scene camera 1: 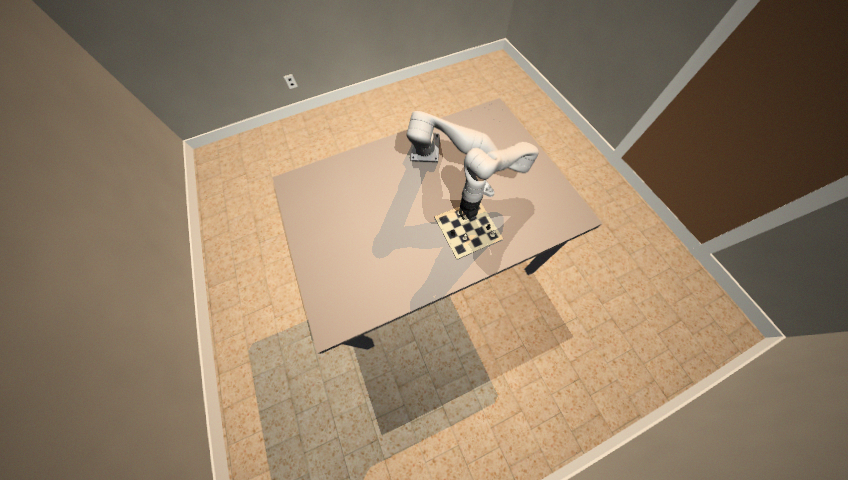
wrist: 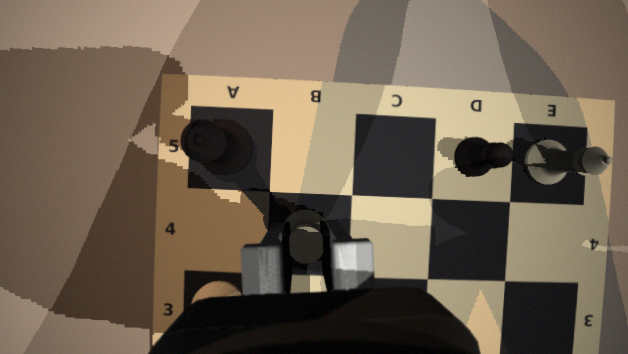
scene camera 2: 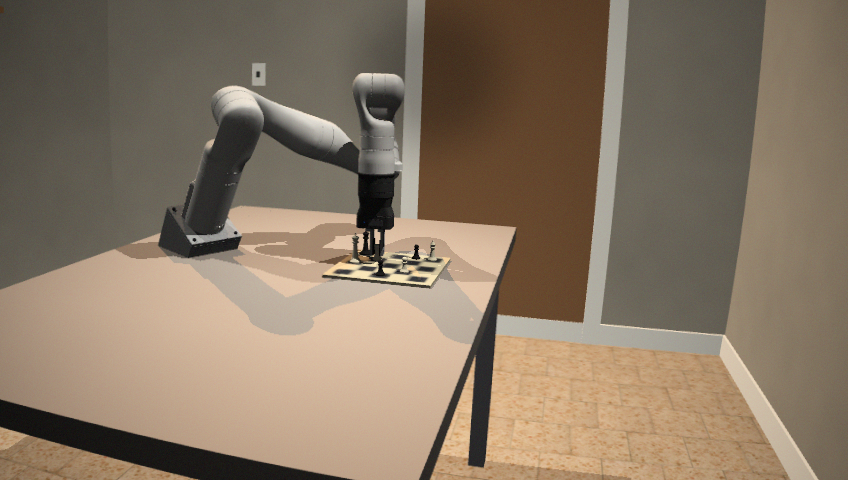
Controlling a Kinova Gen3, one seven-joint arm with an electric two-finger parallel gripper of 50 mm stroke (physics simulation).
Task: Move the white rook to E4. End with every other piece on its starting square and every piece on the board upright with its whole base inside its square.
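Where they show: gripper, fingertip midpoint: (scene camera 1: 471,215) (wrist: 306,246) (scene camera 2: 377,254); arm's base, origin of the base link: (scene camera 2: 204,221).
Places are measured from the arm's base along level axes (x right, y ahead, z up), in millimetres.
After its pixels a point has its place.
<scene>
The white rook (wrist: 306,244) @[x -51, y 399, z -29 mm] is upright at B4 in the wrist view, its round top between the fingers. My gripper (wrist: 306,246) @[x -47, y 400, z -50 mm] (scene camera 2: 377,246) @[x -47, y 400, z -50 mm] is shut on it, with one finger on each side, low over the board (scene camera 1: 468,245) @[x 24, y 516, z -62 mm] (scene camera 2: 333,273) @[x 85, y 350, z -62 mm] (wrist: 360,93) @[x -117, y 421, z -62 mm]. The fingers hide part of the rook, and whether its base touches the board cannot be told. The light square E4 (wrist: 545,240) @[x -53, y 516, z -62 mm] is at the right in the wrist view, with no piece on it.
A tall black piece (wrist: 225,147) @[x -86, y 367, z -25 mm] (scene camera 2: 365,242) @[x -84, y 360, z -35 mm] stands on A5, a black pawn (wrist: 472,157) @[x -90, y 472, z -52 mm] (scene camera 2: 416,252) @[x -88, y 477, z -48 mm] on D5, a white piece (wrist: 546,162) @[x -90, y 507, z -52 mm] (scene camera 2: 432,251) @[x -87, y 513, z -42 mm] on E5. A pale piece (wrist: 217,290) @[x -23, y 361, z -56 mm] shows partly at A3. A black piece (scene camera 2: 380,268) @[x 64, y 442, z -48 mm] and small white piece (scene camera 2: 404,265) @[x 27, y 481, z -47 mm] stand nearer scene camera 2.
</scene>
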